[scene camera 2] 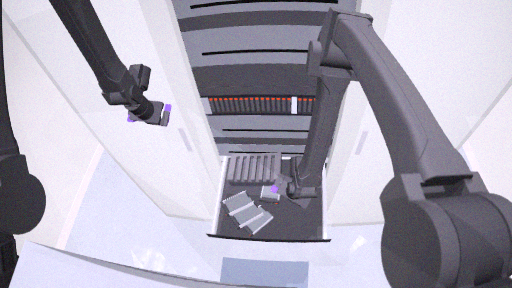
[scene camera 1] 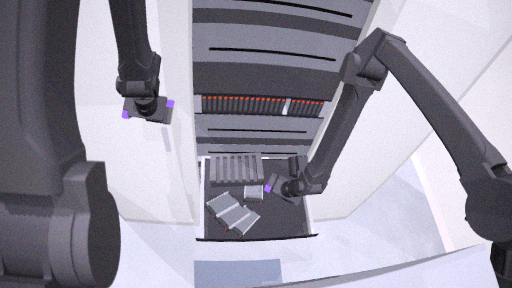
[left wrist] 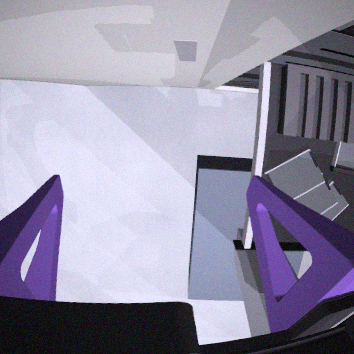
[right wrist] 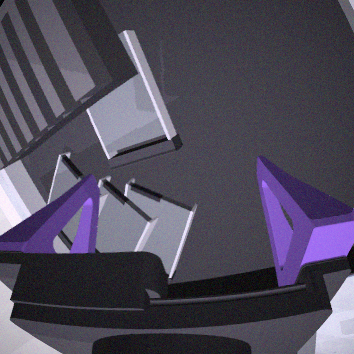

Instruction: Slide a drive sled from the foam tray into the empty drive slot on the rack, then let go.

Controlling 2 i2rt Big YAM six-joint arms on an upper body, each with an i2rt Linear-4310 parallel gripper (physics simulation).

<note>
The left gripper (scene camera 1: pixel 149 115) is open, holding nothing. The right gripper (right wrist: pixel 173 172) is open and holds nothing. Also in view: a ribbed foam tray (right wrist: pixel 63 63).
The ribbed foam tray shows as well in the left wrist view (left wrist: pixel 309 97). The left gripper also shows in the left wrist view (left wrist: pixel 157 183).
</note>
